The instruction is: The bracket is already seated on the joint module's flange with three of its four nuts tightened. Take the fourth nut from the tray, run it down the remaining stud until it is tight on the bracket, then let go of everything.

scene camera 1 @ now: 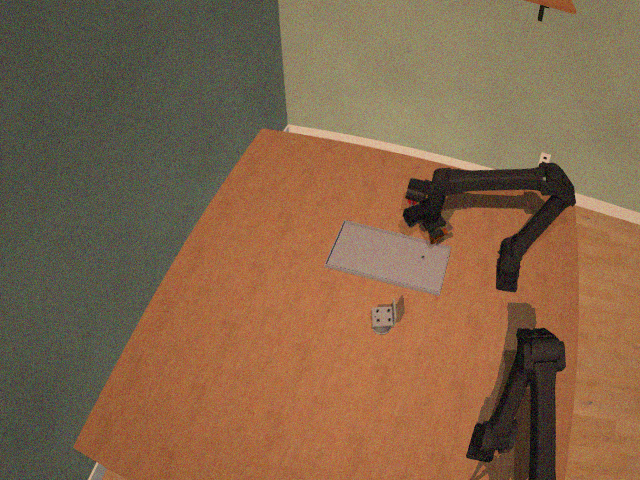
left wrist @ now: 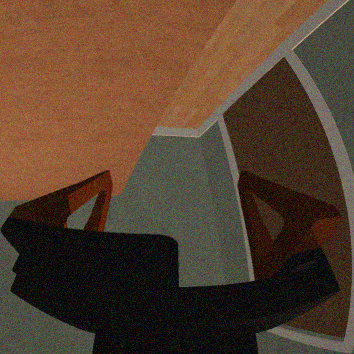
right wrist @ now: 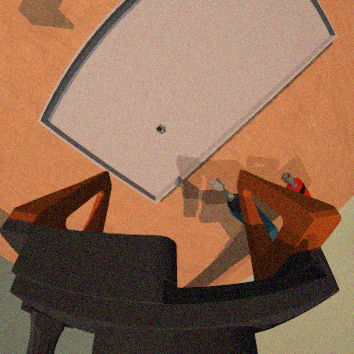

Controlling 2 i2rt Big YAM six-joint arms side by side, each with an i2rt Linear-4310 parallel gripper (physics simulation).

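Frame: origin at the left arm's base, x left, y back, z up, level; metres.
Seen in the pictures: left gripper, fingertip midpoint: (left wrist: 174,177); right gripper, fingertip midpoint: (scene camera 1: 425,233) (right wrist: 173,177); left arm's base, link origin: (scene camera 1: 482,443); right arm's base, link origin: (scene camera 1: 506,278).
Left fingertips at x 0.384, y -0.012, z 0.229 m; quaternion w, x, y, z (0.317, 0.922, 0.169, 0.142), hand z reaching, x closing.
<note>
Pixels of each thing's middle, then the offset from my left fingertips to it. Level surfaces: height alone.
- pale grey tray, body centre: (right wrist: 203,45) (scene camera 1: 390,256) dx -0.992, dy -0.487, dz -0.221 m
- table with a small dark nut, body centre: (right wrist: 159,128) (scene camera 1: 423,257) dx -1.029, dy -0.372, dz -0.222 m
- grey bracket, body centre: (scene camera 1: 383,313) dx -0.709, dy -0.433, dz -0.147 m
- round joint module, body centre: (scene camera 1: 382,320) dx -0.709, dy -0.433, dz -0.192 m
- blue-handled tool, body centre: (right wrist: 249,214) dx -1.258, dy -0.372, dz -0.209 m
- red-handled tool, body centre: (right wrist: 295,187) (scene camera 1: 412,200) dx -1.288, dy -0.477, dz -0.212 m
- table, surface height: dz -0.229 m
The pale grey tray (scene camera 1: 372,253) (right wrist: 200,65) lies on the table with a small dark nut (scene camera 1: 422,256) (right wrist: 160,129) near one end. The grey bracket (scene camera 1: 383,316) sits on the round joint module (scene camera 1: 381,331); four dark spots show on its plate, too small to tell which is the bare stud. My right gripper (right wrist: 173,177) is open and empty, above the tray's near corner; in the right wrist view the nut shows just beyond the gap between its fingertips. My left gripper (left wrist: 174,177) is open and empty, turned toward the table edge and wall, away from the tray and bracket.
A blue-handled tool (right wrist: 239,210) lies beside the tray, partly behind the right gripper's right finger. A red-handled tool (right wrist: 299,186) (scene camera 1: 412,202) lies near it. The table (scene camera 1: 232,310) meets a pale wall (scene camera 1: 439,77) behind the right arm.
</note>
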